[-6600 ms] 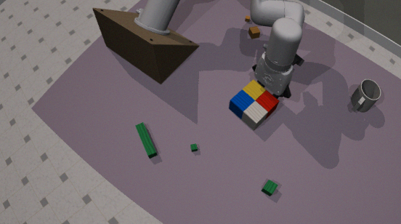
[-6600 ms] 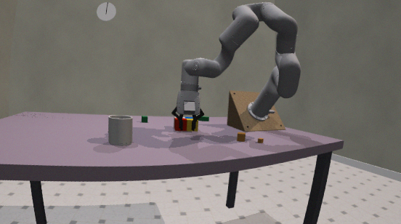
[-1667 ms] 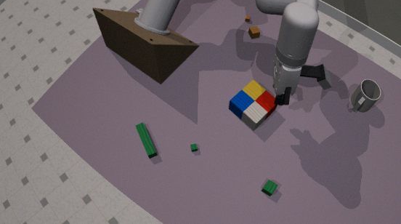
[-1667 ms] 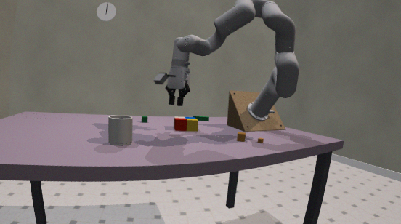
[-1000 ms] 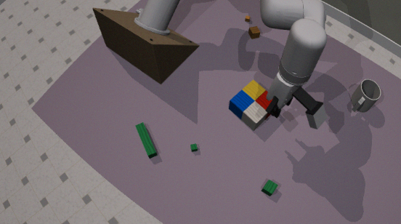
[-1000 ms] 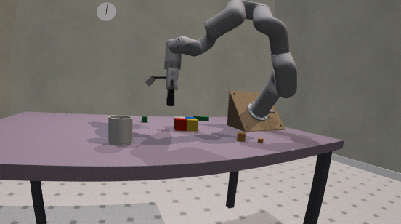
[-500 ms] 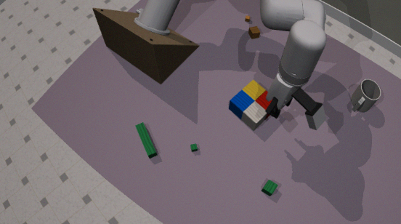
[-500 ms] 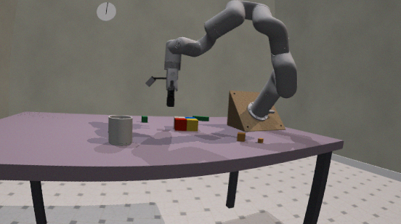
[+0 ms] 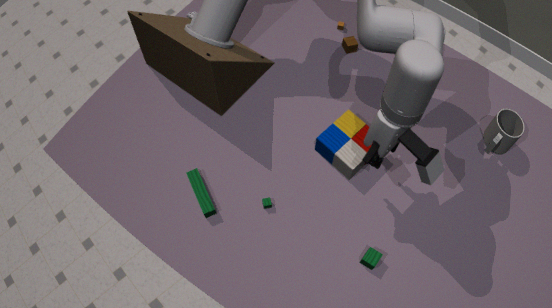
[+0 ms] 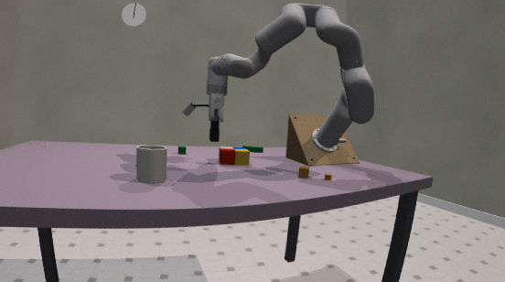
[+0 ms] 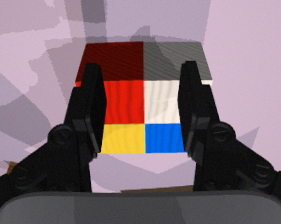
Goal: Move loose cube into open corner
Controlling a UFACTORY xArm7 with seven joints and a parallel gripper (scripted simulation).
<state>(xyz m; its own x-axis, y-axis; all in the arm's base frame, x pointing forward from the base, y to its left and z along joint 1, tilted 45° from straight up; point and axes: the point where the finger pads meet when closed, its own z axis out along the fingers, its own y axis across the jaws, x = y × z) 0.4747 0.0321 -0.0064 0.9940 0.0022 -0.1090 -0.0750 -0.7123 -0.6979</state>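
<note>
Right now my hand is 7 cm above the red cube, 5 cm past it and 3 cm to the right of it. From my hand the other things lie so: green bar 28 cm to the right, 23 cm behind, 8 cm below; white cube 7 cm below, 5 cm behind, 2 cm to the right.
</note>
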